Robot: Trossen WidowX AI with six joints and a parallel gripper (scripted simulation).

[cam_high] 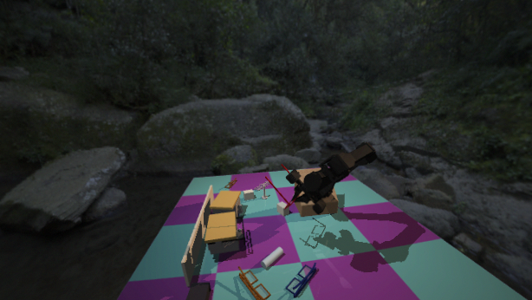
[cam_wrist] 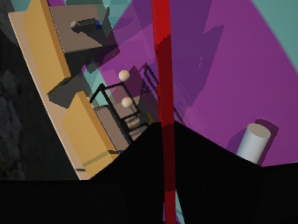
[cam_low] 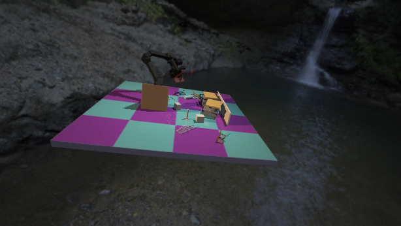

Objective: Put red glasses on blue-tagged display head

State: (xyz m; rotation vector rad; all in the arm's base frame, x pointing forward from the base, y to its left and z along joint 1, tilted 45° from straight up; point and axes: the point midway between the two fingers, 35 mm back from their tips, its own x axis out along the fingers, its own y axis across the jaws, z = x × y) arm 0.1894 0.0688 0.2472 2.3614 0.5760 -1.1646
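My gripper tip is now 20 mm short of the red glasses, 40 mm to the left of it and 40 mm below it. Round my gripper tip: tall pale board (410 mm ahead, 150 mm to the right, 150 mm below).
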